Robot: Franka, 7 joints.
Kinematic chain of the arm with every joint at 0, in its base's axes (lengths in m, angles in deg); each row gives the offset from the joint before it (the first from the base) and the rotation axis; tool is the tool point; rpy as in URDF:
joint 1: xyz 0 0 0.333 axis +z
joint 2: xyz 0 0 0 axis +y
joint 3: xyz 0 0 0.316 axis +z
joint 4: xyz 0.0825 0 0 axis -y
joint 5: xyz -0.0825 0 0.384 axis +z
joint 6: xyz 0 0 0 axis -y
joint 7: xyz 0.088 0 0 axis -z
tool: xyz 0 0 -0.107 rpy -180 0 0
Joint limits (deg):
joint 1: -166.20..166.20
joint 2: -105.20..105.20
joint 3: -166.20..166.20
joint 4: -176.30..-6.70
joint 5: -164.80..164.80
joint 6: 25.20..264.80
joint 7: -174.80..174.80
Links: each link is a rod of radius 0.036 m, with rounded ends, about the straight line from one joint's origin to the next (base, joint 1, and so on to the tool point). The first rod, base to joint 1, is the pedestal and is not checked.
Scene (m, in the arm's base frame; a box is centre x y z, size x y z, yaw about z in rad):
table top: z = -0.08
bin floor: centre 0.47 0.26 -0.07 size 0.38 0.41 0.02 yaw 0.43
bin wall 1: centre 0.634 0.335 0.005 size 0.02 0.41 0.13 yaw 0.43
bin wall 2: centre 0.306 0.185 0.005 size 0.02 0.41 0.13 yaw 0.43
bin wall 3: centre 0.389 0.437 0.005 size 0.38 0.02 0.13 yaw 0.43
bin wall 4: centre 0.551 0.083 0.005 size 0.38 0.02 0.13 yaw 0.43
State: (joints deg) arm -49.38 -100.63 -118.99 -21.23 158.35 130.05 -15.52
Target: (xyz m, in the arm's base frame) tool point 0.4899 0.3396 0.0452
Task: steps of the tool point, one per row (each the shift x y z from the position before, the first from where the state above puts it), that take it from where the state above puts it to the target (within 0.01 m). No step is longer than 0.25 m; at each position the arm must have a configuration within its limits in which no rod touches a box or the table.
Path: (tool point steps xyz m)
1: 0.0933 0.1067 0.0334
2: 0.1394 0.0866 0.0154
3: 0.1809 0.0504 0.0027
4: 0.2088 -0.0044 -0.0021
5: 0.2122 -0.0731 0.0016
6: 0.1822 -0.1436 0.0111
7: 0.1189 -0.1977 0.0233
8: 0.0038 0.0022 -0.0716
9: -0.0039 -0.0022 -0.0728

